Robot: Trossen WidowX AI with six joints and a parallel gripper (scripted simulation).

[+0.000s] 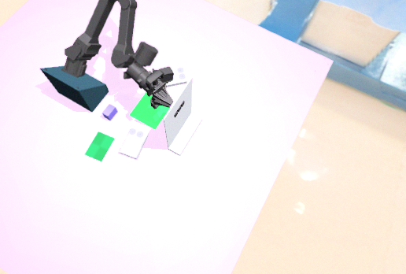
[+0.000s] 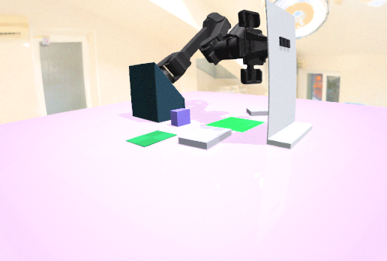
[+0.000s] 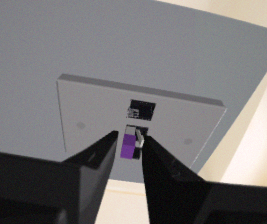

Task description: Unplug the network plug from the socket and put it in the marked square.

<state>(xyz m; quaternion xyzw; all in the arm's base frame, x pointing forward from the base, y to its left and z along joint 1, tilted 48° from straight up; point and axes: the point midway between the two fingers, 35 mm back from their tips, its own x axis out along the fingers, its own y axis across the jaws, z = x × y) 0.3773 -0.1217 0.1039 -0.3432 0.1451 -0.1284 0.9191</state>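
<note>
Now: the upright white panel 2 cm ahead of my gripper tip and 8 cm below it. Round my gripper tip: purple cube (26 cm behind, 5 cm to the right, 18 cm below); green patch (23 cm behind, 18 cm to the right, 20 cm below).
</note>
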